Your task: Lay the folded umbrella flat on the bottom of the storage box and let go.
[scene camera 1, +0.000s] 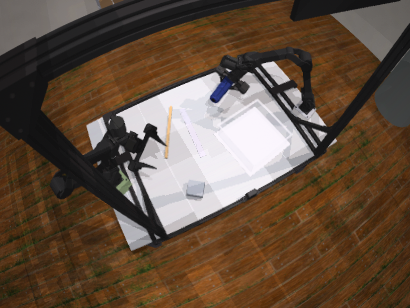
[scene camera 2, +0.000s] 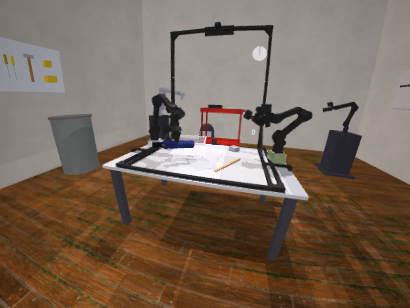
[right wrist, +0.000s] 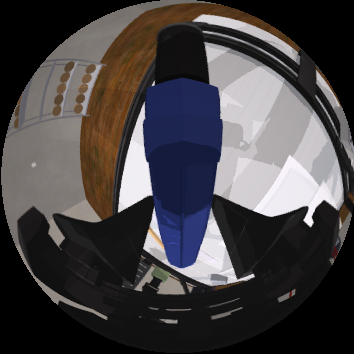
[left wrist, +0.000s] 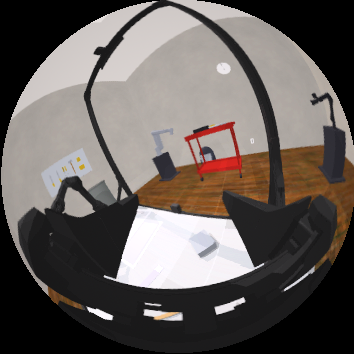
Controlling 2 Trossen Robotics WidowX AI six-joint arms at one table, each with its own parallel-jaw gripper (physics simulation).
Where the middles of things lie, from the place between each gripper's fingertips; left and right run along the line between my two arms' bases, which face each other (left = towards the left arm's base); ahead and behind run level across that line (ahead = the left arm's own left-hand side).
Right now the storage box (scene camera 1: 254, 133) is 46 cm to the right of my left hand, 25 cm below it and 6 cm ahead of it.
My right gripper is now 280 mm past the storage box, 30 mm to the left of it and 70 mm above it.
